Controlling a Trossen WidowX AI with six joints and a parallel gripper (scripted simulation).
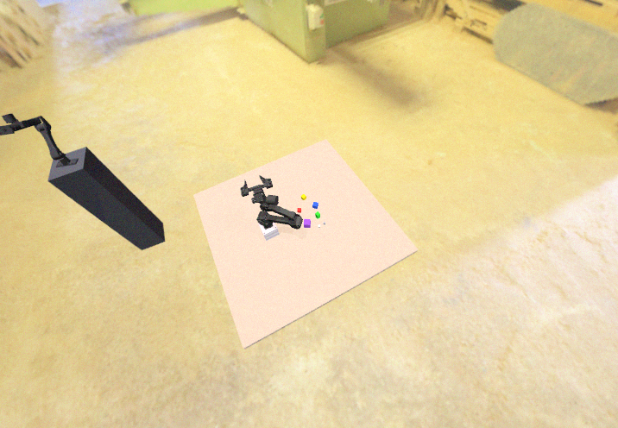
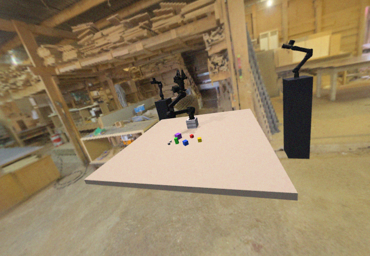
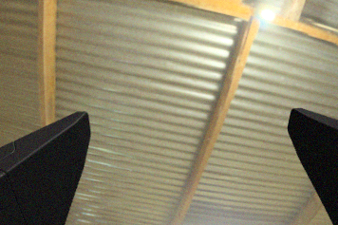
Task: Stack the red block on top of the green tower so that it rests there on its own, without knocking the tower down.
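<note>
My gripper tip is 250 mm short of the red block, 80 mm to the right of it and 630 mm above it. From my gripper tip the other things lie so: purple block: 260 mm ahead, 60 mm to the right, 620 mm below; blue block: 380 mm ahead, 70 mm to the left, 620 mm below; yellow block: 330 mm ahead, 180 mm to the left, 620 mm below.
</note>
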